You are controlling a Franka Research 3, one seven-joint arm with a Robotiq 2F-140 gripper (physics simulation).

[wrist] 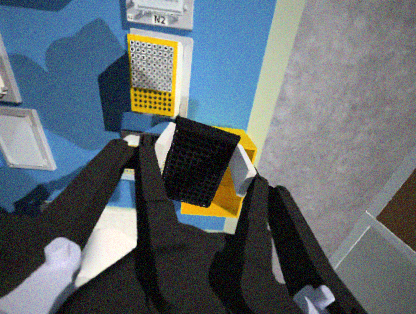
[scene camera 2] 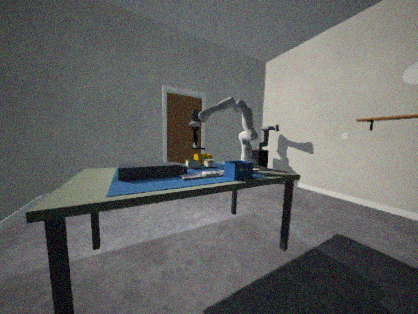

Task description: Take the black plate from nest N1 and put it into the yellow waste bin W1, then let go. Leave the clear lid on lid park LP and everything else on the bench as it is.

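Observation:
My gripper (scene camera 2: 196, 145) (wrist: 203, 144) is shut on the black plate (scene camera 2: 199, 148) (wrist: 200, 166), with a pale finger pad on either side of it. In the wrist view the plate hangs tilted in the picture and covers part of the yellow waste bin (wrist: 227, 202); the bin's right side and lower edge show past it. In the scene view the plate is raised above the yellow objects at the back of the table. A grey frame with a pale, glassy pane (wrist: 22, 139) lies at the left of the wrist view; no label on it can be read. Nest N1 cannot be made out.
Nest N2 (wrist: 183, 14) with a pale plate is at the top of the wrist view. A yellow tip rack (wrist: 152, 75) stands below it. A long black box (scene camera 2: 152, 172) and a blue box (scene camera 2: 239, 170) stand on the blue mat (scene camera 2: 130, 187) (wrist: 220, 60).

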